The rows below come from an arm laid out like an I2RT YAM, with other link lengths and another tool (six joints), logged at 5 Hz.
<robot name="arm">
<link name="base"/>
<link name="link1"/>
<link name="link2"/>
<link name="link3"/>
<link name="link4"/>
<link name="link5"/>
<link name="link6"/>
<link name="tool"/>
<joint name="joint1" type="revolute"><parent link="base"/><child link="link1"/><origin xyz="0 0 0.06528"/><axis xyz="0 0 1"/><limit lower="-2.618" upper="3.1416"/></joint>
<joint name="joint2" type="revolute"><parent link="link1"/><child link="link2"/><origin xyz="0.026 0.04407 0.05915"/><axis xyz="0 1 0"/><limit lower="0" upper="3.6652"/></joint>
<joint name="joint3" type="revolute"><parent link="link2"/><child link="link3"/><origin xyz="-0.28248 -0.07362 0"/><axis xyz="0 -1 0"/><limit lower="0" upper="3.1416"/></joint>
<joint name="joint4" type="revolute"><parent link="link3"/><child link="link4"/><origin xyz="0.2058 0.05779 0.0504"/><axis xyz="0 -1 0"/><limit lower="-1.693" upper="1.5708"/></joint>
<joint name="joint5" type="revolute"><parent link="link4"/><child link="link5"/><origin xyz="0.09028 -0.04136 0.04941"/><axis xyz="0 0 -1"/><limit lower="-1.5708" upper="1.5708"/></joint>
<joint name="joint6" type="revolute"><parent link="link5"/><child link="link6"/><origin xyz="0.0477 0 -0.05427"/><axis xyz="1 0 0"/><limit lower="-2.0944" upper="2.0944"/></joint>
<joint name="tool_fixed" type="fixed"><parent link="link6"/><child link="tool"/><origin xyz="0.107 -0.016 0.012" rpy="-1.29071 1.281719 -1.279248"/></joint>
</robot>
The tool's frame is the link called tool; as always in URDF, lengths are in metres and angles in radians.
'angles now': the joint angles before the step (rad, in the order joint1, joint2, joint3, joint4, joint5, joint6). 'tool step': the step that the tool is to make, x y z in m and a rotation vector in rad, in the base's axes. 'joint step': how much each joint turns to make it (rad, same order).
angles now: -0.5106 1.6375 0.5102 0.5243 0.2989 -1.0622
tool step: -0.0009 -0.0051 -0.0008 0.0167 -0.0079 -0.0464
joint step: 0.0000 0.0104 0.0213 -0.0256 0.0275 0.0438
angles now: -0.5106 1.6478 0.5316 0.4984 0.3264 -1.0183
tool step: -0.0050 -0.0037 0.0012 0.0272 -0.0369 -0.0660
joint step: 0.0003 -0.0056 0.0034 -0.0158 0.0296 0.0770
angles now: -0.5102 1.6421 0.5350 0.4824 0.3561 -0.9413
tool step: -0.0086 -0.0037 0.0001 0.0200 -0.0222 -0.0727
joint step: -0.0004 -0.0104 0.0001 -0.0269 0.0416 0.0705
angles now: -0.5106 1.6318 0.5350 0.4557 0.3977 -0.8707
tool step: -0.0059 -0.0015 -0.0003 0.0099 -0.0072 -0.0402
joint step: -0.0001 -0.0086 -0.0009 -0.0209 0.0247 0.0370
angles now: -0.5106 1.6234 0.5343 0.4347 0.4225 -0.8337
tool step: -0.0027 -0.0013 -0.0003 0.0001 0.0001 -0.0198
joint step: -0.0001 -0.0006 0.0001 -0.0064 0.0156 0.0133
